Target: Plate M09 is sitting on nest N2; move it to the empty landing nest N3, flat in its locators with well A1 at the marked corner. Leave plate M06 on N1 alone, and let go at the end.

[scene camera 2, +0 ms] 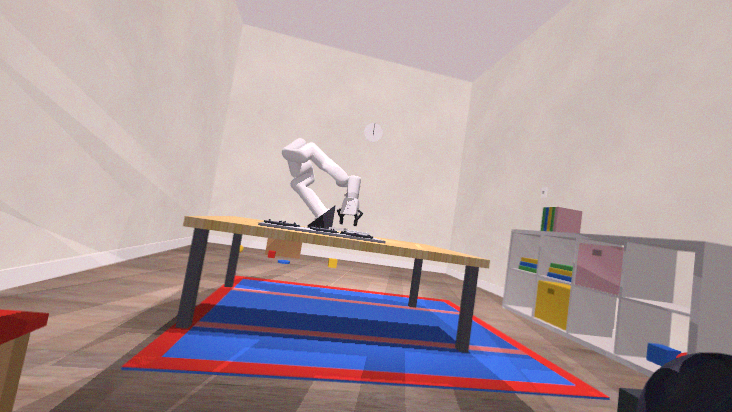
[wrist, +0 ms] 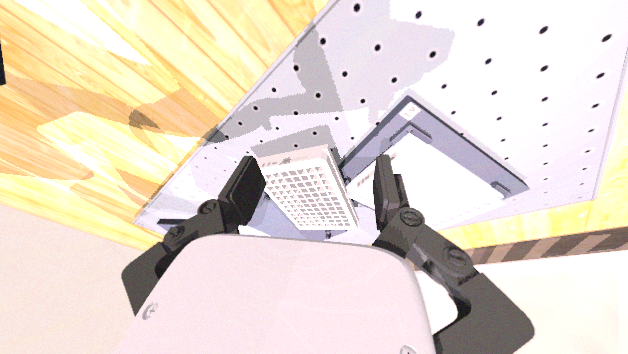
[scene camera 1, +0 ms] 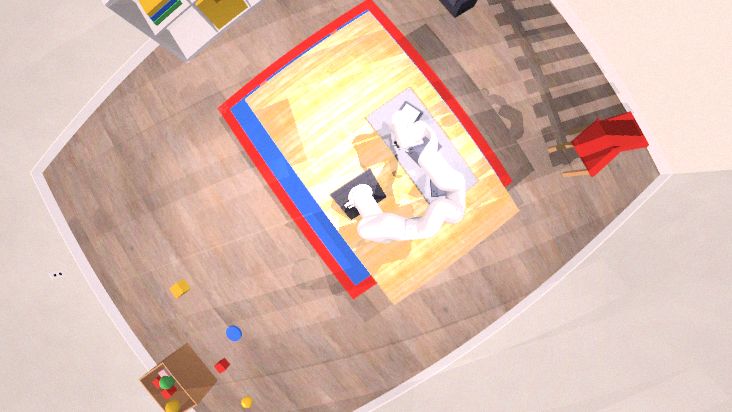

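My gripper (scene camera 2: pixel 348 223) (wrist: pixel 314 169) is open, its fingers wide apart on either side of plate M09, with nothing held. White well plate M09 (wrist: pixel 315 192) looks tilted and turned askew over the blue-grey nest N2 (wrist: pixel 275 212) in the wrist view; its exact contacts are hidden. Plate M06 (scene camera 1: pixel 409 112) (wrist: pixel 440 182) lies in nest N1 (wrist: pixel 465 137), to the right in the wrist view, with an A1 mark at the nest's corner. Nest N3 (scene camera 1: pixel 436 190) (scene camera 2: pixel 280 223) is near the arm's elbow in the first scene view; its dark edge (wrist: pixel 172 221) shows behind the left finger in the wrist view.
The nests stand on a pale perforated board (scene camera 1: pixel 384 115) (wrist: pixel 490 95) on the wooden table (scene camera 1: pixel 327 92) (scene camera 2: pixel 435 251). The arm's black base plate (scene camera 1: pixel 376 181) is beside the board. N1 stands close beside M09, near the right finger in the wrist view.
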